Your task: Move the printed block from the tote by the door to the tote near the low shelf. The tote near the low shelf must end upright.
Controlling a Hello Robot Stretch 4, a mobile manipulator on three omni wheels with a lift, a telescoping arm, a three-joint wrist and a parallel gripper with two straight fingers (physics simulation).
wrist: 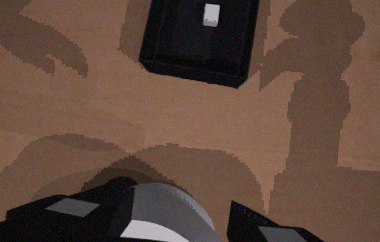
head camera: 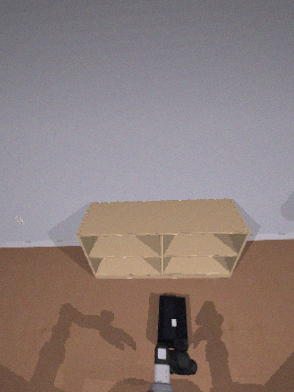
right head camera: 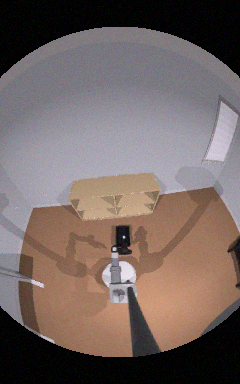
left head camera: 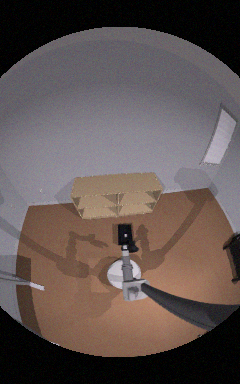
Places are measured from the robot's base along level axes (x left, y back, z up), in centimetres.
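Where they show: gripper, fingertip midpoint: (wrist: 180, 211).
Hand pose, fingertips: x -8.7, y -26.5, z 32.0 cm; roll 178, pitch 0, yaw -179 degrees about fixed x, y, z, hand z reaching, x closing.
After its pixels a point has its place.
A black tote (head camera: 172, 306) {y -68.9, x -8.4, z -2.4 cm} (left head camera: 124, 228) {y -68.9, x -9.1, z -2.4 cm} (right head camera: 122, 230) {y -68.2, x -8.1, z -2.4 cm} (wrist: 194, 76) {y -42.6, x -7.2, z 1.5 cm} stands upright on the floor in front of the low shelf (head camera: 162, 217) {y -107.7, x -0.6, z 58.3 cm} (left head camera: 117, 184) {y -105.6, x -0.5, z 58.3 cm} (right head camera: 115, 185) {y -106.6, x -3.0, z 58.3 cm}. The small whitish printed block (head camera: 174, 322) {y -57.1, x -9.2, z 0.5 cm} (left head camera: 125, 235) {y -56.3, x -9.1, z 0.1 cm} (right head camera: 124, 237) {y -55.5, x -10.3, z 0.3 cm} (wrist: 211, 15) {y -56.6, x -8.9, z 0.5 cm} lies inside it, on its bottom. My gripper (head camera: 183, 361) (left head camera: 132, 247) {y -26.5, x -8.7, z 32.0 cm} (right head camera: 123, 249) {y -26.5, x -8.7, z 32.0 cm} (wrist: 180, 211) {y -26.5, x -8.7, z 32.0 cm} is open and empty. It hangs raised at the near end of the tote, apart from the block. In the wrist view its fingers show at the bottom edge, with floor and my base between them. The tote by the door cannot be made out.
The low shelf stands against the wall behind the tote. My round white base (left head camera: 116, 274) {y -0.1, x 8.8, z 18.7 cm} (right head camera: 106, 276) {y 0.9, x 14.3, z 18.7 cm} is below the arm. A dark piece of furniture (left head camera: 235, 257) {y 58.2, x -223.3, z 12.3 cm} (right head camera: 236, 260) {y 50.7, x -211.8, z 12.2 cm} stands at the right edge. A pale door-like panel edge (left head camera: 36, 286) {y 40.6, x 136.1, z -0.2 cm} (right head camera: 37, 283) {y 39.9, x 135.0, z -0.3 cm} shows at the left.
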